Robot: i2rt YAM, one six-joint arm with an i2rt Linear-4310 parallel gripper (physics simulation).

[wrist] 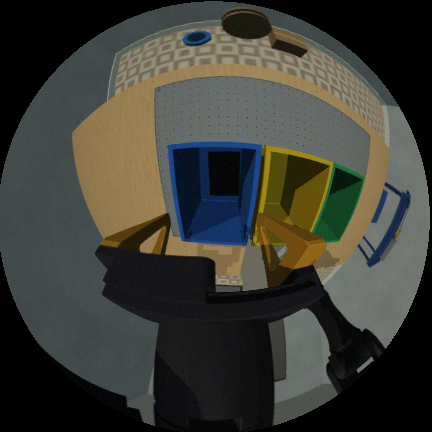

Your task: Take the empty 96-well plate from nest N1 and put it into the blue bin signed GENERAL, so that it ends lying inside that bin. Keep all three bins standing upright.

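Places are measured from the arm's base along level axes (x right, y ahead, z up), in metres.
Where they show: gripper, between the fingertips: (213, 217).
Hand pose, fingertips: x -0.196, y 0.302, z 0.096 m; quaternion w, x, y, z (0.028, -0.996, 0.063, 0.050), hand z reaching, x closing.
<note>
Things, the pixels of their centre, and the offset from my fingertips. Level surfaces: height alone.
- blue bin, middle of its body: (217, 183) dx -0.009, dy -0.013, dz -0.155 m
- black 96-well plate, middle of its body: (223, 173) dx +0.004, dy -0.010, dz -0.235 m
- yellow bin, middle of its body: (277, 187) dx +0.129, dy -0.028, dz -0.155 m
- green bin, middle of its body: (318, 193) dx +0.258, dy -0.040, dz -0.155 m
- grey perforated board, height of its surface: dz -0.245 m
- wooden table, height of its surface: dz -0.258 m
The blue bin (215, 220) stands upright in the middle of the wrist view, its open top facing me. The black 96-well plate (224, 173) lies inside it, against the far part of the bin; its wells are too dark to make out. My gripper (213, 217) is open and empty, its orange fingers wide apart above the near side of the blue bin, clear of the plate. The bin's sign and nest N1 do not show in this view.
A yellow bin (306, 200) stands upright right of the blue one, and a green bin (341, 210) beyond it. A grey perforated board (215, 112) lies behind them on the wooden table (115, 160). A blue cart (397, 225) stands at the far right.
</note>
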